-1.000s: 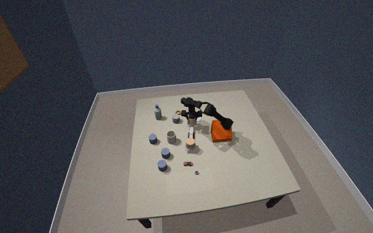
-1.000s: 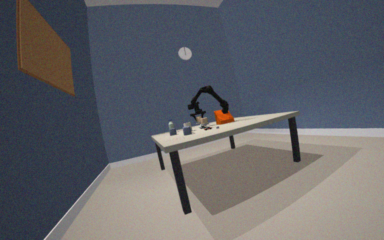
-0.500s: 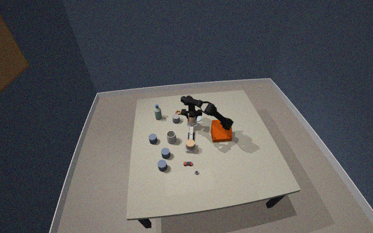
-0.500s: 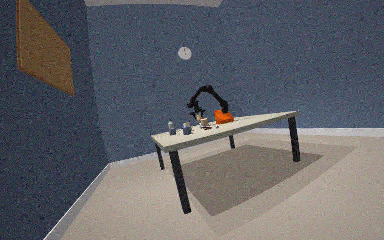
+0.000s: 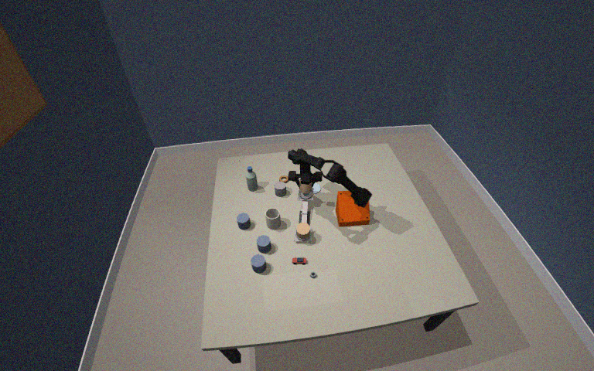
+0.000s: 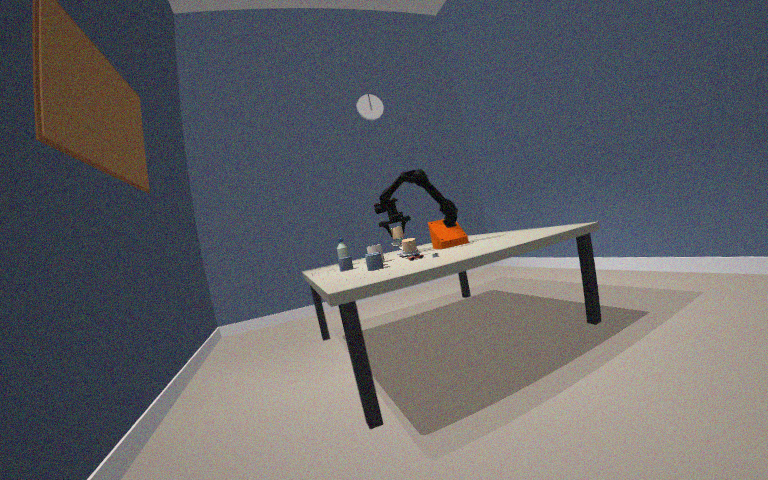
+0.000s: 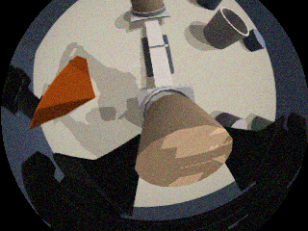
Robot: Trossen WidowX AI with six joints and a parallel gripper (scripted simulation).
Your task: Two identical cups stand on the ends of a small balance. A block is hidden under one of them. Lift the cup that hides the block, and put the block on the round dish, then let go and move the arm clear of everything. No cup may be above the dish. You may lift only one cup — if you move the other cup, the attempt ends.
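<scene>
My gripper tip is now 10 mm to the right of the pale green block and 30 mm above it. From my gripper tip the other things lie so: tan cup (20 mm to the right, 10 mm above); then pale blue round dish (60 mm behind, 110 mm to the right, 120 mm below); then grey cylinder (140 mm ahead, 60 mm to the right, 80 mm below).
</scene>
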